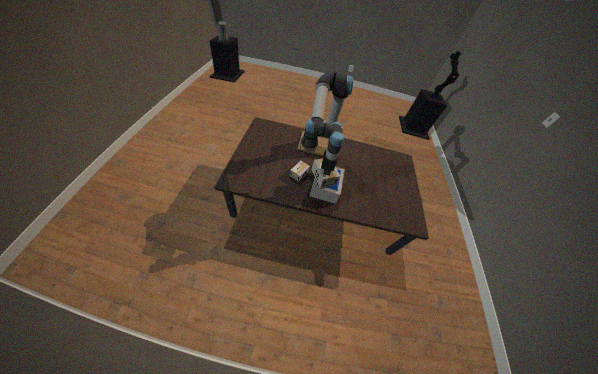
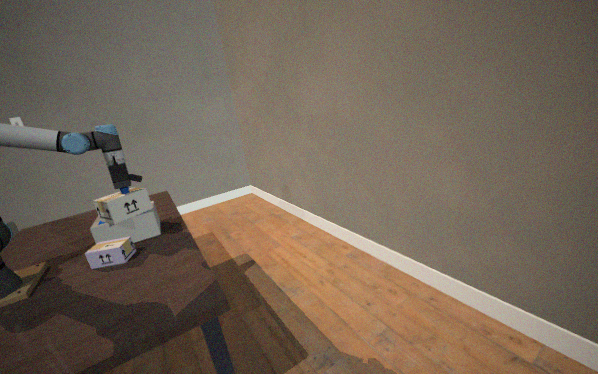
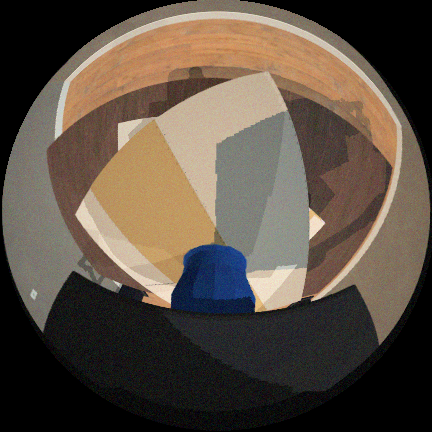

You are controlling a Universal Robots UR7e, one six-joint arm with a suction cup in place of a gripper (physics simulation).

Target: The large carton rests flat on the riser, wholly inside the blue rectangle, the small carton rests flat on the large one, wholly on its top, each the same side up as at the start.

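Note:
The large carton (image 1: 319, 175) (image 2: 131, 206) (image 3: 145, 200), white with tan tape, is over the riser, turned at an angle to it. It reaches past one side of the blue rectangle (image 1: 331, 188). Whether its underside touches the riser is unclear. The grey-white riser (image 1: 324, 194) (image 2: 146, 226) (image 3: 123, 131) stands on the table. My suction cup gripper (image 1: 328, 172) (image 2: 124, 190) (image 3: 215, 246) is on the large carton's top, with its blue cup against it. The small carton (image 1: 299, 171) (image 2: 106, 253) (image 3: 315, 227), pale lilac with tape, rests upright on the table beside the riser.
The dark table (image 1: 380, 185) (image 2: 165, 270) carries the arm's wooden base plate (image 1: 302, 145) (image 2: 30, 285) behind the cartons. Two black pedestals (image 1: 225, 57) (image 1: 425, 112) with other arms stand on the floor beyond the table.

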